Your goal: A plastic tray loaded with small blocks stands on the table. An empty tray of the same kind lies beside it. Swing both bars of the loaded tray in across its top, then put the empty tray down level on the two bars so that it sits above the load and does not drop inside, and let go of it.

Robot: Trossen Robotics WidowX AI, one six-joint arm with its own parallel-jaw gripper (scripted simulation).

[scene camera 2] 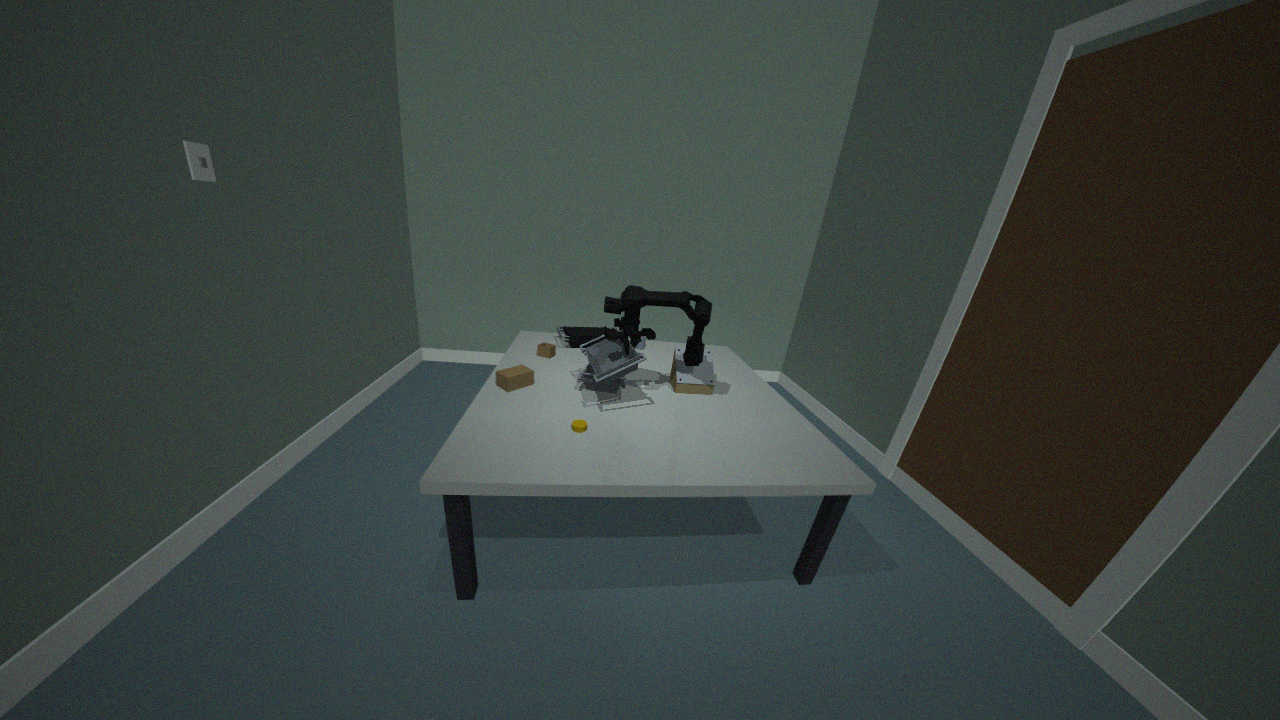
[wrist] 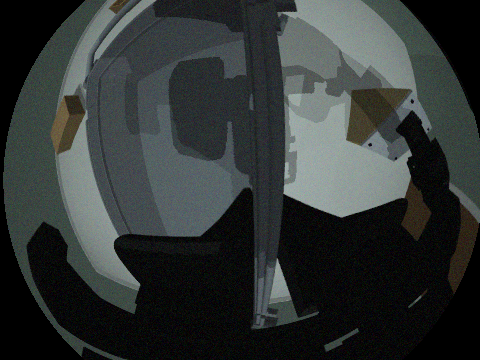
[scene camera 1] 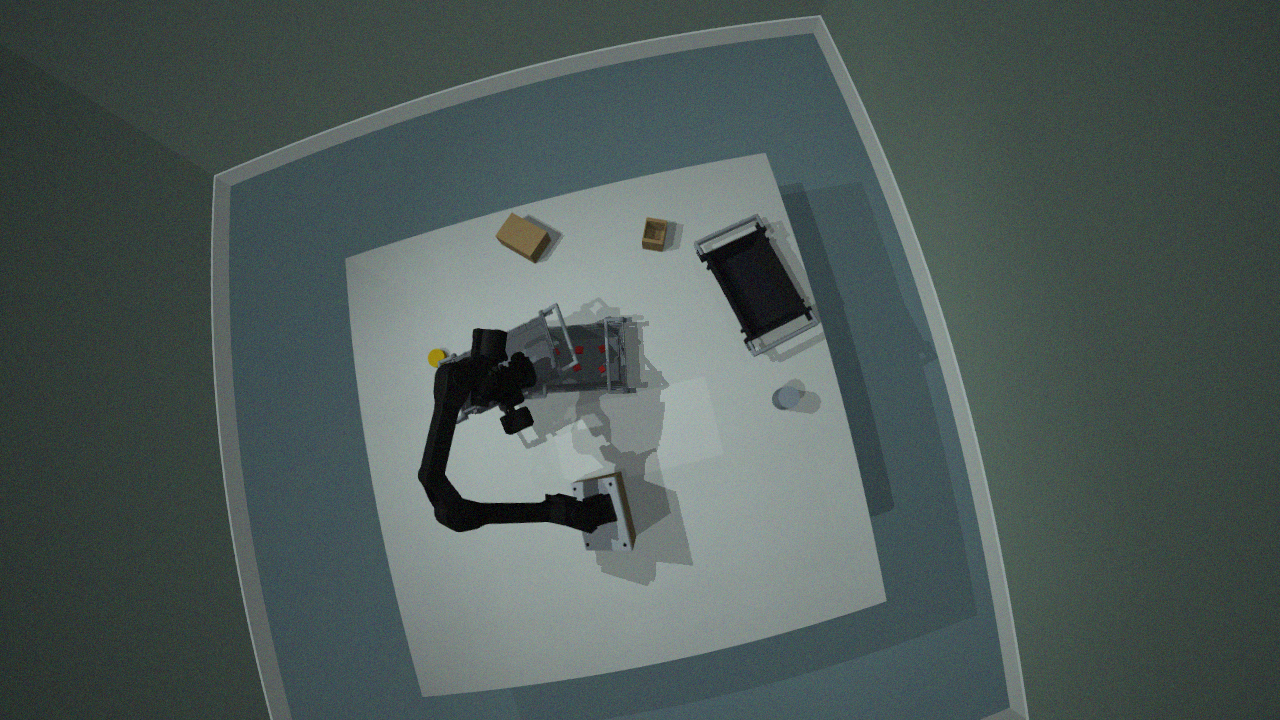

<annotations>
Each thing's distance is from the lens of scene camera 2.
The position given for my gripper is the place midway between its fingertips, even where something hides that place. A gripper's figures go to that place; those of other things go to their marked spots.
my gripper [scene camera 2: 628, 355]: 1.32 m
tray [scene camera 2: 608, 359]: 1.37 m
</annotations>
